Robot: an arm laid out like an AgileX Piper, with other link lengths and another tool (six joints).
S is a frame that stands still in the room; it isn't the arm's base.
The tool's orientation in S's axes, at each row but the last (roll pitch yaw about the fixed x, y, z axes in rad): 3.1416 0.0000 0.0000; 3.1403 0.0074 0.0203; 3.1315 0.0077 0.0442; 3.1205 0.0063 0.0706; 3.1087 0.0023 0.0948; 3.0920 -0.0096 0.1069; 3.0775 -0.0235 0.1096; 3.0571 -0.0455 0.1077; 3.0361 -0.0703 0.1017
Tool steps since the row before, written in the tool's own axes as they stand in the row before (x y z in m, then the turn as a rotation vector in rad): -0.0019 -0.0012 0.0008 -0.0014 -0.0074 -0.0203; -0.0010 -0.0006 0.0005 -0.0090 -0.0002 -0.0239; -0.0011 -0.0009 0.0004 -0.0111 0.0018 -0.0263; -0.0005 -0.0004 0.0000 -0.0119 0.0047 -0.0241; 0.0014 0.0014 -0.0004 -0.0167 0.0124 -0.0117; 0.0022 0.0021 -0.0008 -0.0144 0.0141 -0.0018; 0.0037 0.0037 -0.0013 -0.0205 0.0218 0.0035; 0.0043 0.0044 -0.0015 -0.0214 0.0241 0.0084; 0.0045 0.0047 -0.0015 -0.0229 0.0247 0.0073
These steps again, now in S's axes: -0.0019 0.0012 -0.0008 -0.0014 0.0074 0.0203; -0.0010 0.0006 -0.0005 -0.0088 0.0001 0.0240; -0.0011 0.0008 -0.0004 -0.0108 -0.0020 0.0264; -0.0005 0.0004 0.0000 -0.0114 -0.0050 0.0243; 0.0015 -0.0012 0.0004 -0.0155 -0.0135 0.0121; 0.0024 -0.0018 0.0009 -0.0128 -0.0155 0.0024; 0.0040 -0.0032 0.0016 -0.0179 -0.0241 -0.0026; 0.0046 -0.0038 0.0021 -0.0183 -0.0268 -0.0073; 0.0048 -0.0041 0.0023 -0.0198 -0.0275 -0.0063
